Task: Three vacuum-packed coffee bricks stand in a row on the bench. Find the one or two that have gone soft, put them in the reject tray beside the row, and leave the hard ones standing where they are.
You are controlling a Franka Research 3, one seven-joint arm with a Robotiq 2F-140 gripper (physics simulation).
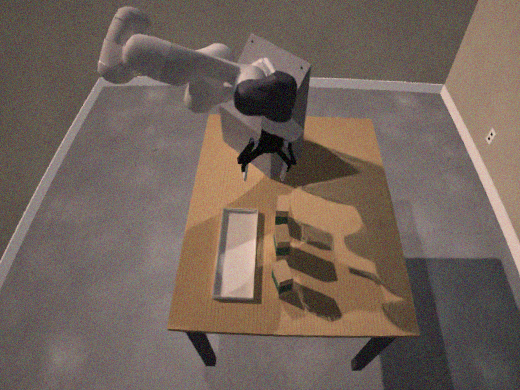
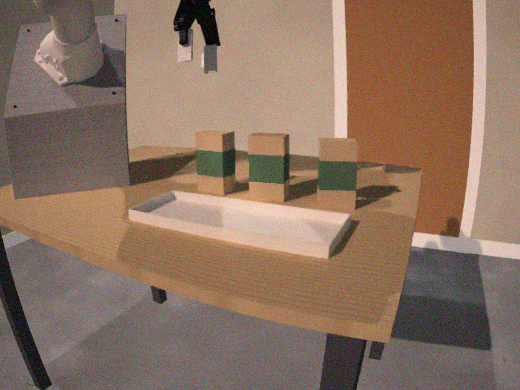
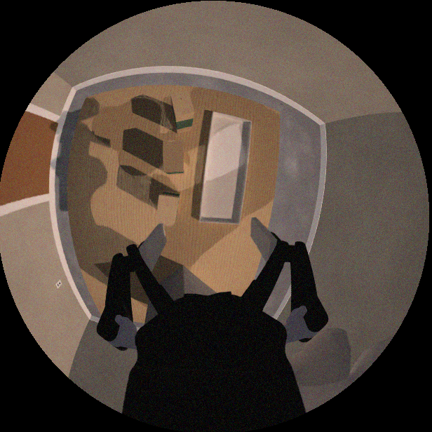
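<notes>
Three tan coffee bricks with green bands stand upright in a row: the brick nearest the robot base (image 1: 282, 207) (image 2: 215, 162) (image 3: 168, 207), the middle brick (image 1: 282, 237) (image 2: 268, 167) (image 3: 173, 156), and the brick farthest from the base (image 1: 283, 275) (image 2: 337, 172) (image 3: 182, 107). Their shapes look alike; which are soft cannot be told. The white reject tray (image 1: 239, 250) (image 2: 240, 215) (image 3: 222, 170) lies beside the row and holds no brick. My gripper (image 1: 264, 177) (image 2: 198, 57) (image 3: 207, 229) is open and empty, high above the table, toward the base end of the row.
The grey pedestal (image 1: 240, 122) (image 2: 70, 150) carries the arm at the back end of the wooden table (image 1: 220, 320) (image 2: 280, 280) (image 3: 227, 262). The tray's long side runs parallel to the row, with a narrow gap between. Shadows of the arm and bricks fall across the table.
</notes>
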